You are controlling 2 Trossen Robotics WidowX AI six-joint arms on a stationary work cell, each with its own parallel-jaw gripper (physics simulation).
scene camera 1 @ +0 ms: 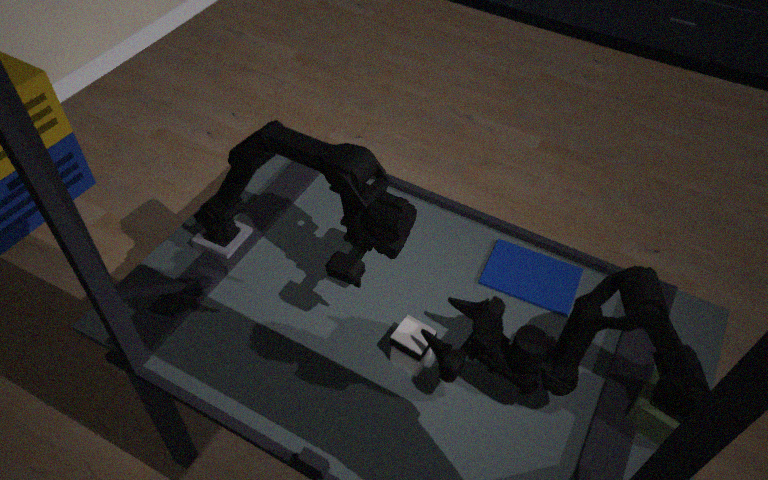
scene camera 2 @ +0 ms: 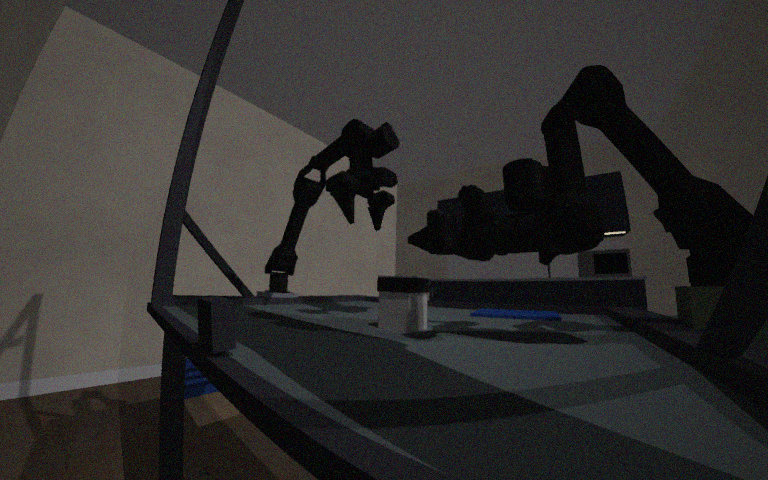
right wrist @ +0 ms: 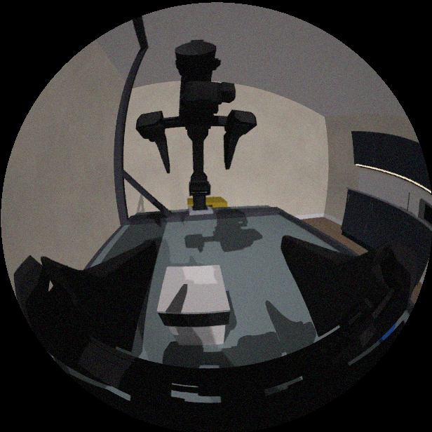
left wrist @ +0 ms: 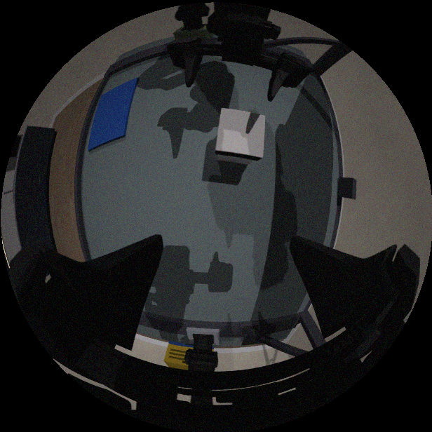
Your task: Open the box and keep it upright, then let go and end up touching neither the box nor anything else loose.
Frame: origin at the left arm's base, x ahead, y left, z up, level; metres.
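Where they show: left gripper, fingertip midpoint: (scene camera 1: 369,269) (scene camera 2: 365,227); right gripper, fingertip midpoint: (scene camera 1: 435,314) (scene camera 2: 423,243); left arm's base, origin of the base link: (scene camera 1: 222,233) (scene camera 2: 277,292); right arm's base, origin of the base link: (scene camera 1: 672,401) (scene camera 2: 724,286).
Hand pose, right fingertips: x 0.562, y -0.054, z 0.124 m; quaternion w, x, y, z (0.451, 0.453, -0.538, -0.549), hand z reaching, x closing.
Observation:
Each offset is from my right fingertips to the centre of the thing. "spot": to the spot under its first point. Level surfaces: height alone.
A small white box (scene camera 1: 412,335) (scene camera 2: 400,311) (left wrist: 240,132) (right wrist: 194,289) with a dark band round its top edge stands upright on the table. Its lid lies flat and looks closed. My left gripper (scene camera 2: 365,225) (left wrist: 229,242) (right wrist: 198,170) is open and empty, pointing down, well above the table and to the left of the box in scene camera 1, where one of its fingers is hidden. My right gripper (scene camera 1: 436,315) (scene camera 2: 416,238) (left wrist: 229,88) (right wrist: 220,245) is open and empty. It hangs above the box on its right-arm side, apart from it, and its shadow falls on the lid.
A flat blue panel @(0.154 m down, 0.128 m ahead, 0.310 m left) (scene camera 1: 531,277) (scene camera 2: 515,314) (left wrist: 114,115) lies on the grey table @(0.158 m down) (scene camera 1: 447,249) near its far edge. Dark frame posts @(spot: 0.270 m up, 0.506 m back, 0.295 m right) (scene camera 1: 67,226) (scene camera 2: 195,141) rise at the table's edges. A green object @(0.120 m down, 0.454 m ahead, 0.089 m left) (scene camera 1: 654,418) (scene camera 2: 699,305) is beside the right arm's base.

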